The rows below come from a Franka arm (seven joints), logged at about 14 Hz.
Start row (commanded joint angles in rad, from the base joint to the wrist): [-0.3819 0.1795 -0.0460 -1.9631 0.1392 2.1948 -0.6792]
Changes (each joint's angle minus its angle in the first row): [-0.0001 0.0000 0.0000 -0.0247 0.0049 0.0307 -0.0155]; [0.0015 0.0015 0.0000 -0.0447 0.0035 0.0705 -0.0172]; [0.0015 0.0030 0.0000 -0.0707 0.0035 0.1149 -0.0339]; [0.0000 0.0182 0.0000 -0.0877 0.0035 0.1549 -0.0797]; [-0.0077 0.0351 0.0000 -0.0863 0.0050 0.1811 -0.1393]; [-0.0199 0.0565 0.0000 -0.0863 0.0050 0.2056 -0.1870]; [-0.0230 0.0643 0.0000 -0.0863 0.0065 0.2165 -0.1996]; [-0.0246 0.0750 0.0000 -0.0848 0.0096 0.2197 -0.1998]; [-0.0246 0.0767 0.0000 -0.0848 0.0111 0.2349 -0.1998]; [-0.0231 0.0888 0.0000 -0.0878 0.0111 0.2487 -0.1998]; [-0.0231 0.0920 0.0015 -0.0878 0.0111 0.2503 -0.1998]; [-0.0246 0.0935 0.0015 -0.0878 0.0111 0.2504 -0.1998]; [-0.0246 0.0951 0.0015 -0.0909 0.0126 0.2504 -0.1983]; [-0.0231 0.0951 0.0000 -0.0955 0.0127 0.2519 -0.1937]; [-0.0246 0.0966 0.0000 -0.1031 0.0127 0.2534 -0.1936]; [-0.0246 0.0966 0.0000 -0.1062 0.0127 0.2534 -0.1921]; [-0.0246 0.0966 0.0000 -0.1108 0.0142 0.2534 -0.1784]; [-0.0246 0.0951 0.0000 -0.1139 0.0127 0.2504 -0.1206]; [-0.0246 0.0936 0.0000 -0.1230 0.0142 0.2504 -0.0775]
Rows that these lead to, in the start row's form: [-0.3820 0.1795 -0.0460 -1.9878 0.1441 2.2255 -0.6947]; [-0.3804 0.1810 -0.0460 -2.0078 0.1427 2.2653 -0.6964]; [-0.3804 0.1825 -0.0460 -2.0338 0.1427 2.3097 -0.7131]; [-0.3819 0.1977 -0.0460 -2.0508 0.1427 2.3497 -0.7589]; [-0.3896 0.2146 -0.0460 -2.0494 0.1442 2.3759 -0.8185]; [-0.4018 0.2360 -0.0460 -2.0494 0.1442 2.4004 -0.8662]; [-0.4049 0.2438 -0.0460 -2.0494 0.1457 2.4113 -0.8788]; [-0.4065 0.2545 -0.0460 -2.0479 0.1488 2.4145 -0.8790]; [-0.4065 0.2562 -0.0460 -2.0479 0.1503 2.4297 -0.8790]; [-0.4050 0.2683 -0.0460 -2.0509 0.1503 2.4435 -0.8790]; [-0.4050 0.2715 -0.0445 -2.0509 0.1503 2.4451 -0.8790]; [-0.4065 0.2730 -0.0445 -2.0509 0.1503 2.4452 -0.8790]; [-0.4065 0.2746 -0.0445 -2.0540 0.1518 2.4452 -0.8775]; [-0.4050 0.2746 -0.0460 -2.0586 0.1519 2.4467 -0.8729]; [-0.4065 0.2761 -0.0460 -2.0662 0.1519 2.4482 -0.8728]; [-0.4065 0.2761 -0.0460 -2.0693 0.1519 2.4482 -0.8713]; [-0.4065 0.2761 -0.0460 -2.0739 0.1534 2.4482 -0.8576]; [-0.4065 0.2746 -0.0460 -2.0770 0.1519 2.4452 -0.7998]; [-0.4065 0.2731 -0.0460 -2.0861 0.1534 2.4452 -0.7567]
